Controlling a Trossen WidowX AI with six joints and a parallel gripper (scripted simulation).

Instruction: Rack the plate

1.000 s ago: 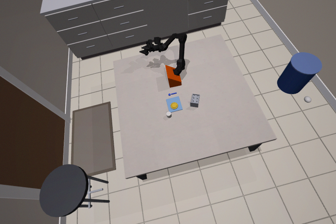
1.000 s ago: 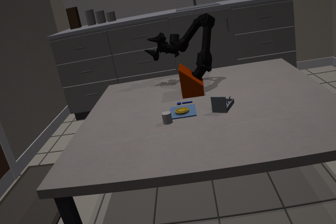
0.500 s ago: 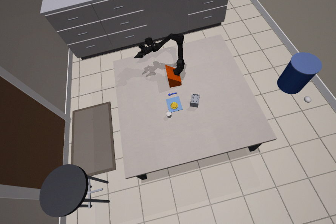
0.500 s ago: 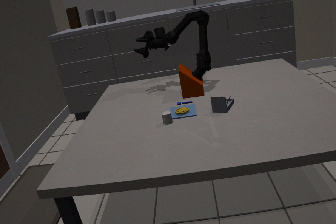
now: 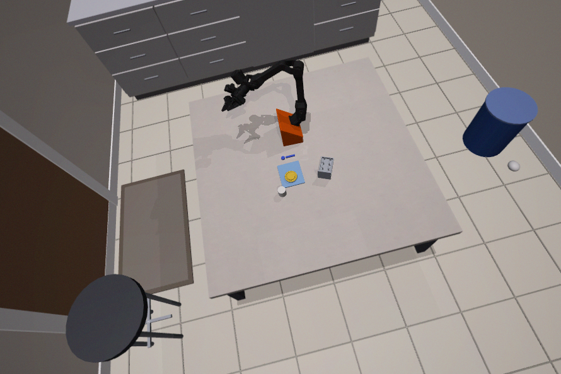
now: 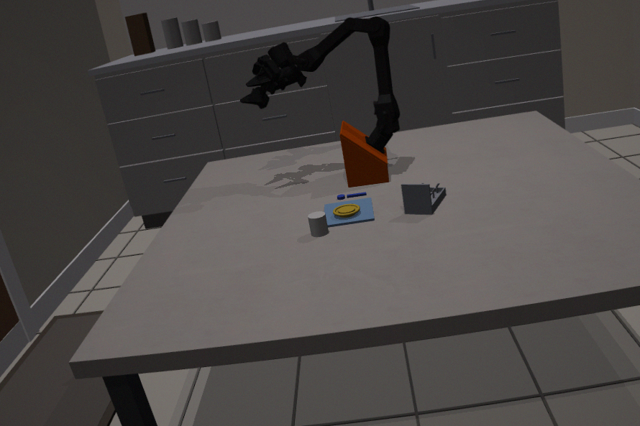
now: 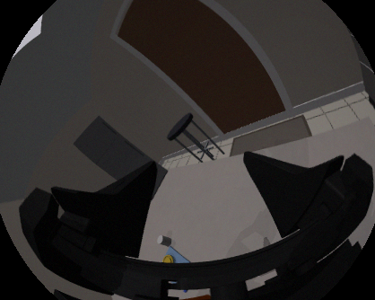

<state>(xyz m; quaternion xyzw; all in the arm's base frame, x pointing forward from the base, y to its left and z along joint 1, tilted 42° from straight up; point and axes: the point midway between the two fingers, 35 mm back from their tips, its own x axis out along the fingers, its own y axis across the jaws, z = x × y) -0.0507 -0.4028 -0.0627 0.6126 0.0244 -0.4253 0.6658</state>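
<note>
The yellow plate lies 34 cm ahead of my gripper tip, 26 cm to the left of it and 30 cm below it. From my gripper tip the other things lie so: blue utensil: 20 cm ahead, 27 cm to the left, 31 cm below; light blue flat pad: 32 cm ahead, 27 cm to the left, 31 cm below; white cup: 42 cm ahead, 19 cm to the left, 29 cm below.
</note>
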